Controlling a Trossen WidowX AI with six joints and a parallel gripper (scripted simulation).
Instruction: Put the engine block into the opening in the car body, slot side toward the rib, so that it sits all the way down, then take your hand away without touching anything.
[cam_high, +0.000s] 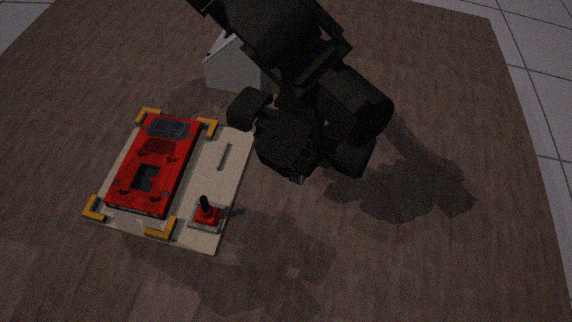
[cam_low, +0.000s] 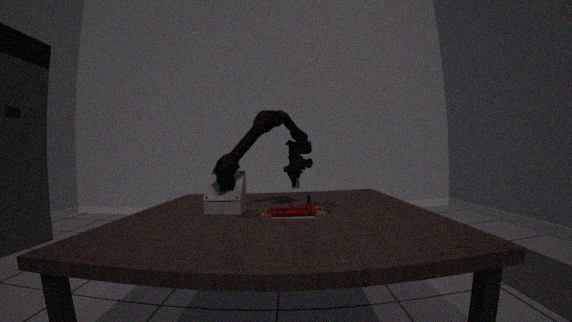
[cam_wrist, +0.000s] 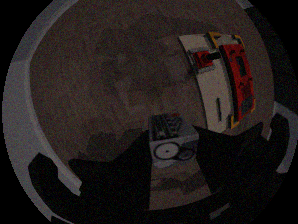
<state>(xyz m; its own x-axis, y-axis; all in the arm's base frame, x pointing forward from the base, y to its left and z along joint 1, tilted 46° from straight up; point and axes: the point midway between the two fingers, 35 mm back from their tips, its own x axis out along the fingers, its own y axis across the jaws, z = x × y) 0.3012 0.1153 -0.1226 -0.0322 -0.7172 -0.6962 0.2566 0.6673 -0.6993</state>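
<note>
My gripper tip is now 60 mm short of the black upright peg, 120 mm to the left of it and 60 mm above it. The rest, counted from my gripper tip: grey engine block: 10 mm to the left, 10 mm above.
</note>
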